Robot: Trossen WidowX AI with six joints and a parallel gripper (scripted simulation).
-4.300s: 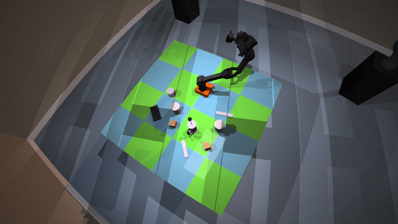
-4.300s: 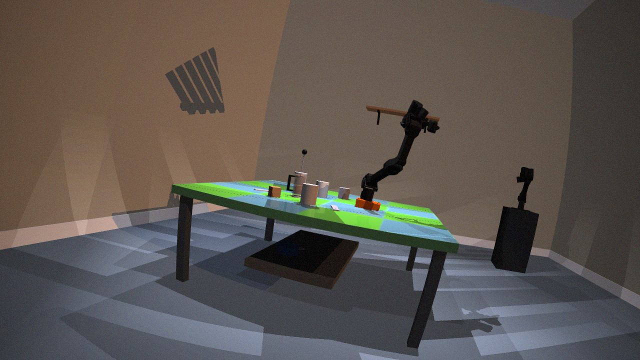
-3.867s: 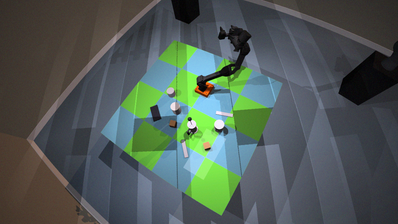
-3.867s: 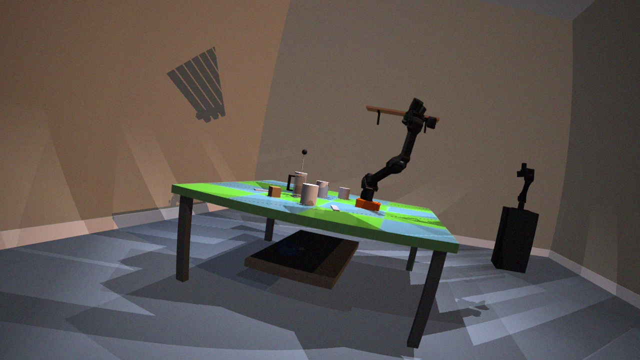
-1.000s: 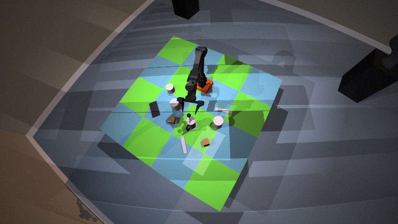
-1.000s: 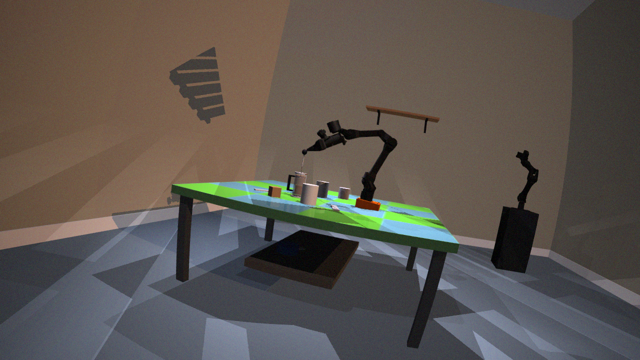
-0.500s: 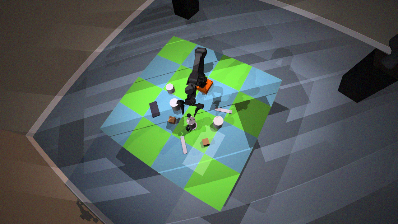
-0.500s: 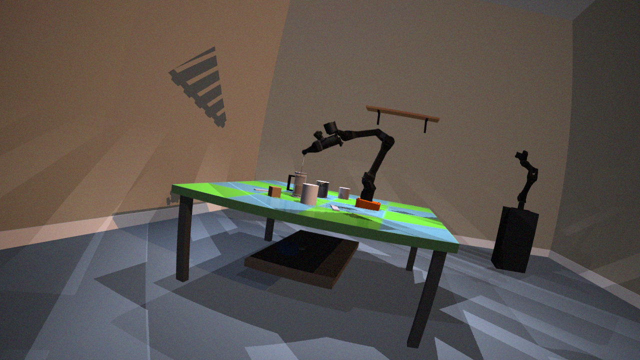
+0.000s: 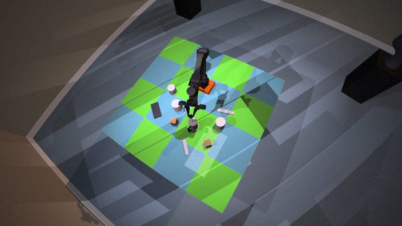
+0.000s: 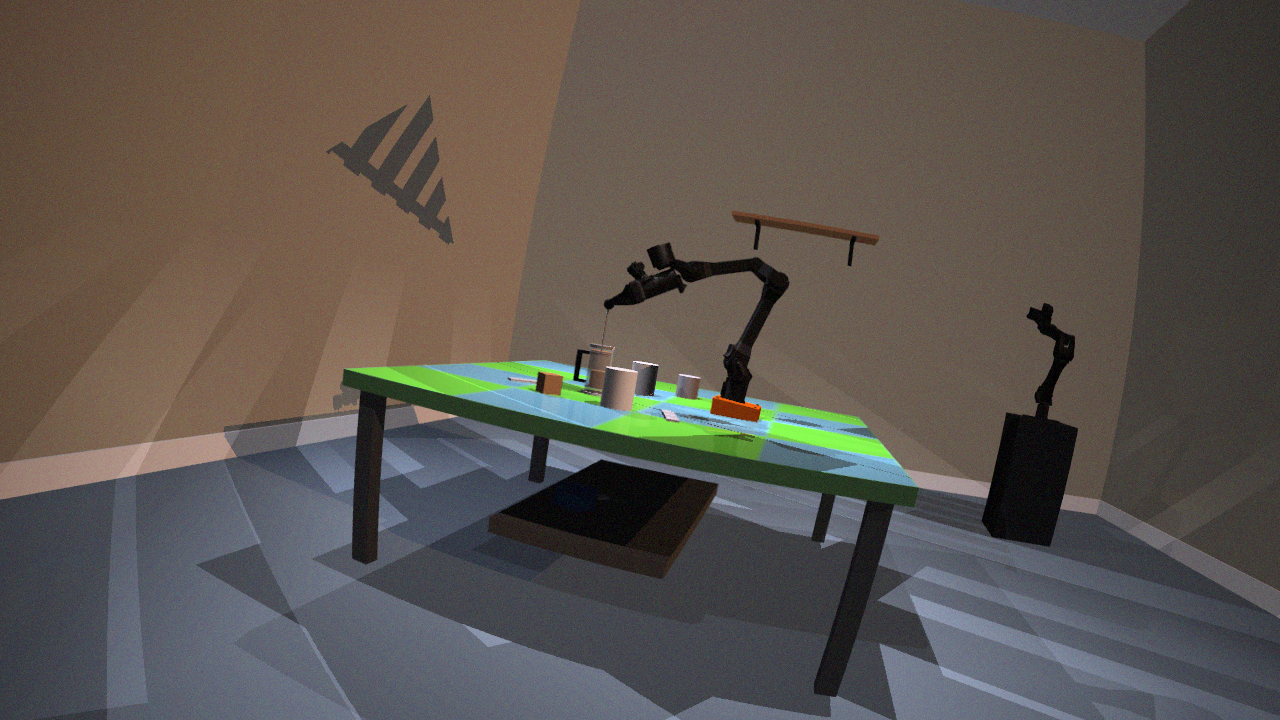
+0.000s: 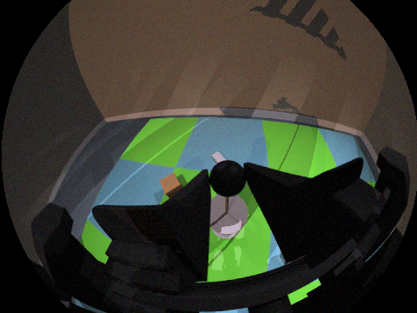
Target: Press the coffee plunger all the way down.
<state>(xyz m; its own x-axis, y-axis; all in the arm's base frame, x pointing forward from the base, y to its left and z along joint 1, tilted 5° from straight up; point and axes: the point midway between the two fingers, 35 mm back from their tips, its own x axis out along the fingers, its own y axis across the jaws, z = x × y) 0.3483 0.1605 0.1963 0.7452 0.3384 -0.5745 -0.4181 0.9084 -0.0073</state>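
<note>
Now: the coffee press 13 cm below my gripper tip and 1 cm ahead of it. Also, from my gripper tip: dark slab: 38 cm to the right, 25 cm below, 8 cm ahead.
</note>
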